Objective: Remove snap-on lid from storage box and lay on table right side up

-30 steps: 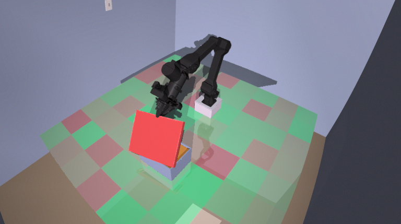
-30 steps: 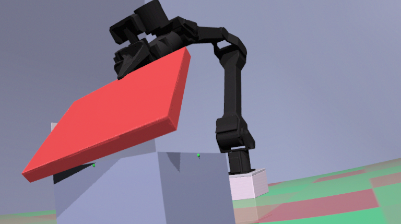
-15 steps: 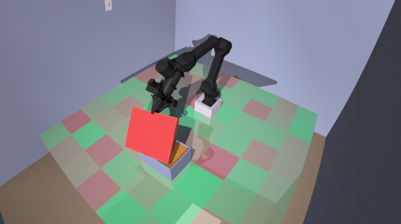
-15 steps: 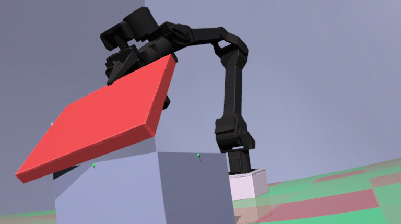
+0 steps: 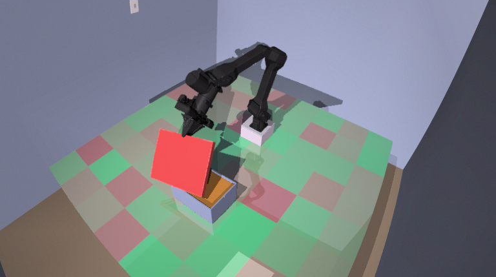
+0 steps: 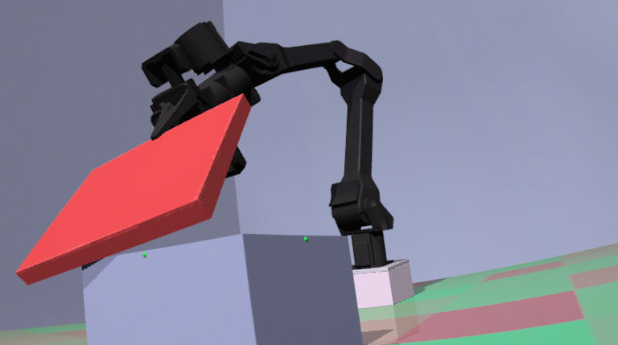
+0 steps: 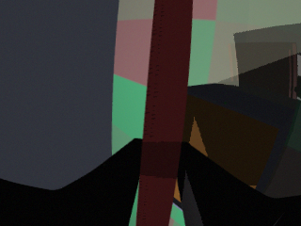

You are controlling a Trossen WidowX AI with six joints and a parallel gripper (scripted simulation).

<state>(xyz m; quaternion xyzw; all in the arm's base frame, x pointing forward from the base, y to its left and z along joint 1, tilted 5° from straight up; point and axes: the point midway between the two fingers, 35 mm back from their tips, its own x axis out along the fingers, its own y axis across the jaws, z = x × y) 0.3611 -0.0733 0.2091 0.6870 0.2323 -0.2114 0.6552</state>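
My gripper tip is 6 cm short of the red square lid, 2 cm to the right of it and 6 cm above it. Also, from my gripper tip: grey storage box 3 cm ahead, 10 cm to the left, 18 cm below.
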